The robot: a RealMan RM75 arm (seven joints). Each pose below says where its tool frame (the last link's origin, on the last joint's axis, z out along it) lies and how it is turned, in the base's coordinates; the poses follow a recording.
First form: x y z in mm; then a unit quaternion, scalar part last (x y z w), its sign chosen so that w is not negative.
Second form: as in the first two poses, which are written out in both.
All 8 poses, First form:
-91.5, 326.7, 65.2, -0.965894, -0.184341, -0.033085, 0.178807
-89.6, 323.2, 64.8, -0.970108, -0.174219, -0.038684, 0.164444
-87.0, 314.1, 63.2, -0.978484, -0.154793, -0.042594, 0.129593
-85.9, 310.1, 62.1, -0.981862, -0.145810, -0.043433, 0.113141
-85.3, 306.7, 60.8, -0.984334, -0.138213, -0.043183, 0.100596
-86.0, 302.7, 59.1, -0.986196, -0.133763, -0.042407, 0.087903
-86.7, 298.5, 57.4, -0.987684, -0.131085, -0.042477, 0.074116
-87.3, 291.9, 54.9, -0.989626, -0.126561, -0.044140, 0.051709
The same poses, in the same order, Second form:
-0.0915, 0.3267, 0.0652, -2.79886, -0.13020, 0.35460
-0.0896, 0.3232, 0.0648, -2.82820, -0.13274, 0.33438
-0.0870, 0.3141, 0.0632, -2.89688, -0.12379, 0.29855
-0.0859, 0.3101, 0.0621, -2.92900, -0.11856, 0.28219
-0.0853, 0.3067, 0.0608, -2.95318, -0.11306, 0.26831
-0.0860, 0.3027, 0.0591, -2.97789, -0.10737, 0.26081
-0.0867, 0.2985, 0.0574, -3.00517, -0.10352, 0.25682
-0.0873, 0.2919, 0.0549, -3.04983, -0.10062, 0.24977

